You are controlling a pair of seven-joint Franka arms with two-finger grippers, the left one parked.
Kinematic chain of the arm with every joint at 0, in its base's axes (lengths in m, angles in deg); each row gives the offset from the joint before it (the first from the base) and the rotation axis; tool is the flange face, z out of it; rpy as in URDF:
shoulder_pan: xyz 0 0 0.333 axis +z
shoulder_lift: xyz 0 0 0 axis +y
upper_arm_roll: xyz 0 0 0.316 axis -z
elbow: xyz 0.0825 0 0 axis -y
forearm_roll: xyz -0.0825 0 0.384 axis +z
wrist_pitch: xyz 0 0 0 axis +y
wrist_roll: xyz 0.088 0 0 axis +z
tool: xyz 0 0 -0.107 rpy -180 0 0
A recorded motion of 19 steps. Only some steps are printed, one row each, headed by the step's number.
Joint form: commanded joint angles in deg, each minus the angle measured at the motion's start. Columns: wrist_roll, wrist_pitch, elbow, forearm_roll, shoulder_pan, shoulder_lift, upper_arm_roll.
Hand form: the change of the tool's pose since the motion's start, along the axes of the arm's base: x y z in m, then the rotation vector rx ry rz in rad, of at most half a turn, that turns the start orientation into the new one. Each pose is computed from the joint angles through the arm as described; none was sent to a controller.
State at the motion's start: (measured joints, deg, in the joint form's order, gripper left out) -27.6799 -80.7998 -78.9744 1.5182 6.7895 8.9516 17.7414
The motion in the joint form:
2: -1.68 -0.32 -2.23 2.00 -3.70 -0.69 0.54
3: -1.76 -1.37 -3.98 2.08 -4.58 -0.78 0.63
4: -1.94 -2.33 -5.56 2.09 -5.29 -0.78 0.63
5: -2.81 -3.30 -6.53 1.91 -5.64 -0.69 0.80
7: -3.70 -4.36 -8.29 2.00 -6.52 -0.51 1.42
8: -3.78 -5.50 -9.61 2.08 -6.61 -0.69 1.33
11: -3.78 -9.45 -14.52 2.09 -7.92 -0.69 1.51
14: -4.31 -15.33 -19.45 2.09 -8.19 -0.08 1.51
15: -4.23 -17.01 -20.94 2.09 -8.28 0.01 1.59
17: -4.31 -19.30 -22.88 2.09 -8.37 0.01 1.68
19: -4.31 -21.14 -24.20 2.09 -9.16 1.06 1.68
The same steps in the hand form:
2: -0.0111 -0.0388 -0.0103 0.0374 0.0134 -0.1037
3: -0.0129 -0.0490 -0.0220 0.0413 0.0231 -0.1238
4: -0.0142 -0.0567 -0.0334 0.0436 0.0334 -0.1411
5: -0.0144 -0.0627 -0.0408 0.0380 0.0359 -0.1661
7: -0.0179 -0.0775 -0.0550 0.0387 0.0504 -0.2096
8: -0.0181 -0.0781 -0.0625 0.0410 0.0501 -0.2124
11: -0.0235 -0.0943 -0.0971 0.0448 0.0658 -0.2437
14: -0.0226 -0.0993 -0.1356 0.0373 0.0606 -0.2632
15: -0.0237 -0.1014 -0.1464 0.0360 0.0589 -0.2663
17: -0.0255 -0.1036 -0.1591 0.0335 0.0530 -0.2729
19: -0.0267 -0.1118 -0.1776 0.0292 0.0624 -0.2883

